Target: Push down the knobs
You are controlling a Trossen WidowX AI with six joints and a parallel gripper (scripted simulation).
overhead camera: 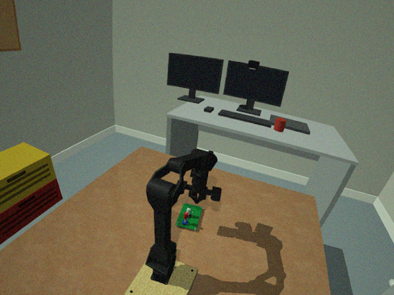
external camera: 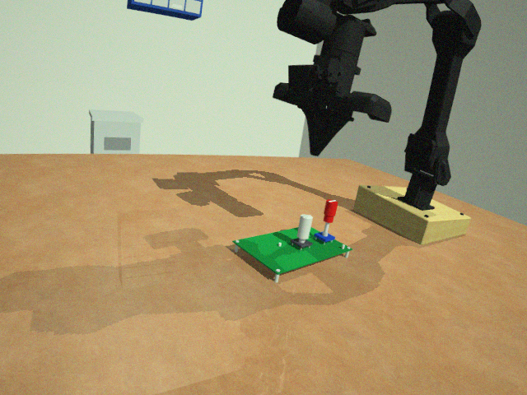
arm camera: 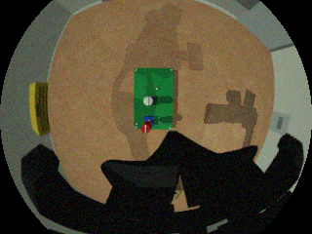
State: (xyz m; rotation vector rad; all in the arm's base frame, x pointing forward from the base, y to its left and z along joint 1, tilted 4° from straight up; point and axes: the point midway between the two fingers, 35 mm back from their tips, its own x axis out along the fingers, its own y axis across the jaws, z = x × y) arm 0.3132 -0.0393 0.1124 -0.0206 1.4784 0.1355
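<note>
Right now the red knob is 2 cm behind my gripper tip, 4 cm to the left of it and 8 cm below it. From my gripper tip the other things lie so: white knob 3 cm ahead, 4 cm to the left, 9 cm below.
</note>
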